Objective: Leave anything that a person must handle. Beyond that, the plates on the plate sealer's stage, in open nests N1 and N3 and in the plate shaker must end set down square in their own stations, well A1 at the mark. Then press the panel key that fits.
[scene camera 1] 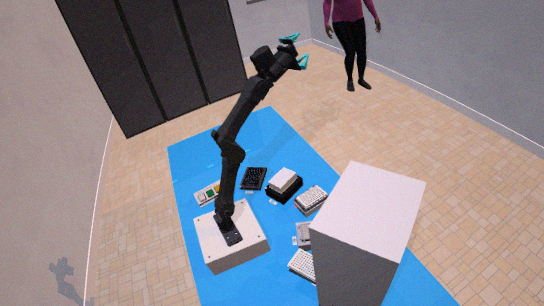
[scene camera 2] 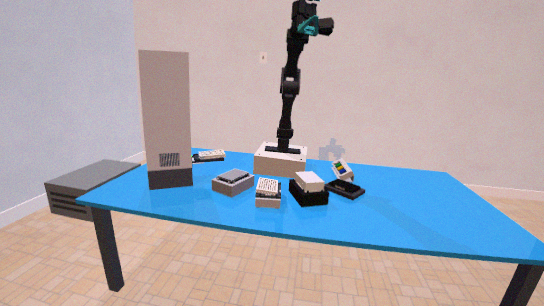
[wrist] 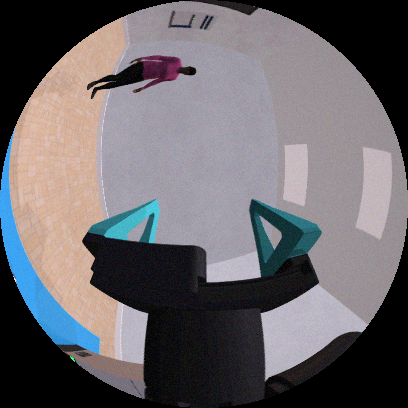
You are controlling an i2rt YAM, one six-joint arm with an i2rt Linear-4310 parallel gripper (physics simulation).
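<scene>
My gripper (scene camera 1: 303,46) (wrist: 203,204) is open and empty, high above the stations. White plates sit on a light base (scene camera 1: 311,210) (scene camera 2: 268,202) and at the far station, where a white plate (scene camera 1: 303,264) (scene camera 2: 212,154) shows. A white block-like item (scene camera 1: 283,177) (scene camera 2: 309,181) rests on a black base (scene camera 1: 283,195) (scene camera 2: 310,196). A dark plate (scene camera 1: 253,177) (scene camera 2: 346,187) lies on a low black base. A grey device (scene camera 1: 303,241) (scene camera 2: 233,186) carries a greyish top piece. The key panel (scene camera 1: 202,198) (scene camera 2: 343,172) has coloured keys. Station labels and A1 marks are too small to read.
A tall grey tower (scene camera 1: 367,205) (scene camera 2: 167,110) stands on the blue table (scene camera 1: 260,135) (scene camera 2: 425,210) and partly hides two stations in scene camera 1. A person (scene camera 1: 349,45) (wrist: 160,68) stands beyond the table. A grey cabinet (scene camera 2: 92,177) stands on the floor.
</scene>
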